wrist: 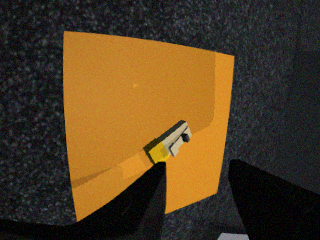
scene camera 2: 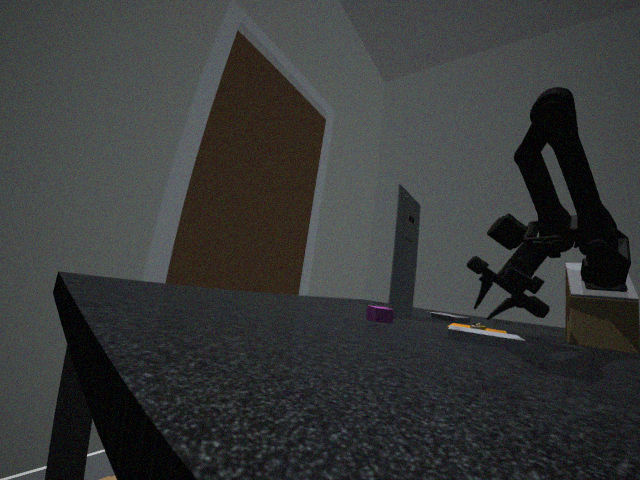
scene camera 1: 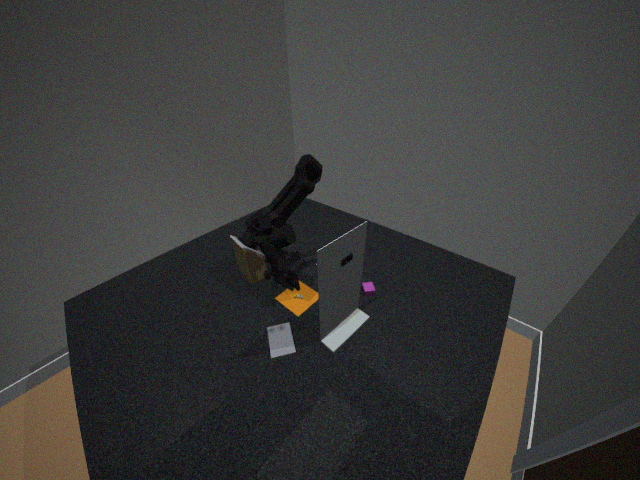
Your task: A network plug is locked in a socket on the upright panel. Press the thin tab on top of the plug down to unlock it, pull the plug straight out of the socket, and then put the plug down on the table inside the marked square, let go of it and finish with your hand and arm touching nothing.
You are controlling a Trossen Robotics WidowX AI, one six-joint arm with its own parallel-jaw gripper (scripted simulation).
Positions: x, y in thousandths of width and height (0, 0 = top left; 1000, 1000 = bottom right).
Labels:
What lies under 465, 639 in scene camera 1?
An orange marked square.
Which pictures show the gripper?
The wrist view, scene camera 2 and scene camera 1: all of them.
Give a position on an orange marked square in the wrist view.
377, 390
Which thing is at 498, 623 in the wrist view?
A network plug.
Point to a grey upright panel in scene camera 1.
532, 549

